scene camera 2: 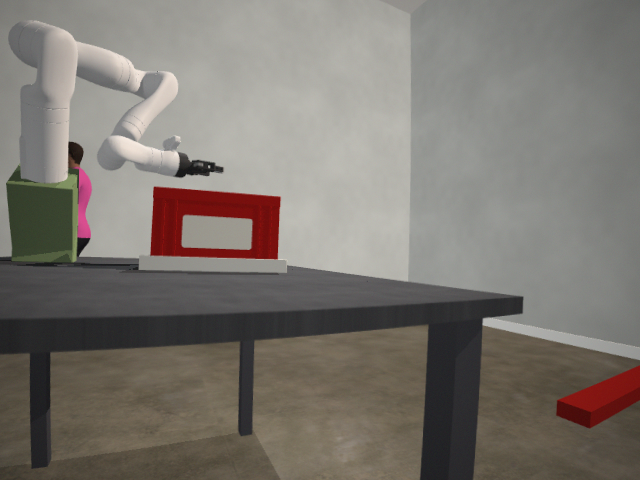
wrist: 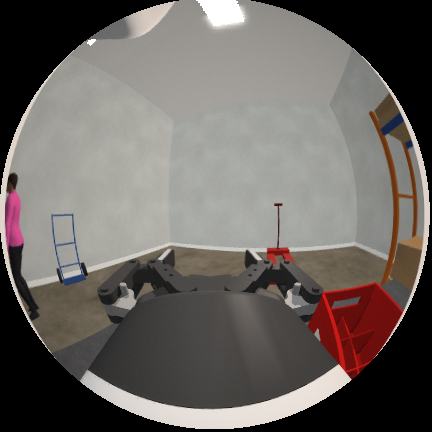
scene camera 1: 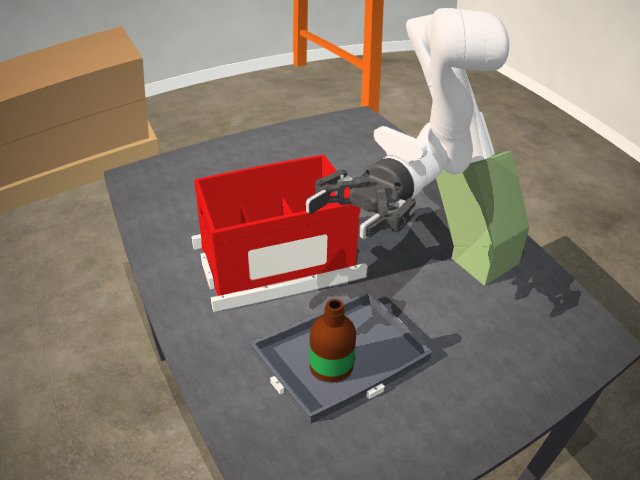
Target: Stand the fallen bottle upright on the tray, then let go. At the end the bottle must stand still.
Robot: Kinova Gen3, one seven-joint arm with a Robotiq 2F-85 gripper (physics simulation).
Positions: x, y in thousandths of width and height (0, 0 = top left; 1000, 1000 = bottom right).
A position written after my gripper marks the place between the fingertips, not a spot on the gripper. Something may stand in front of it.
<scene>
I see my gripper (scene camera 1: 521, 457), a red crate (scene camera 1: 399, 482), a brown bottle (scene camera 1: 521, 699) and a grey tray (scene camera 1: 602, 730).
My gripper shows as well in the wrist view (wrist: 485, 596). The wrist view misses the brown bottle, which is hidden by my gripper.
</scene>
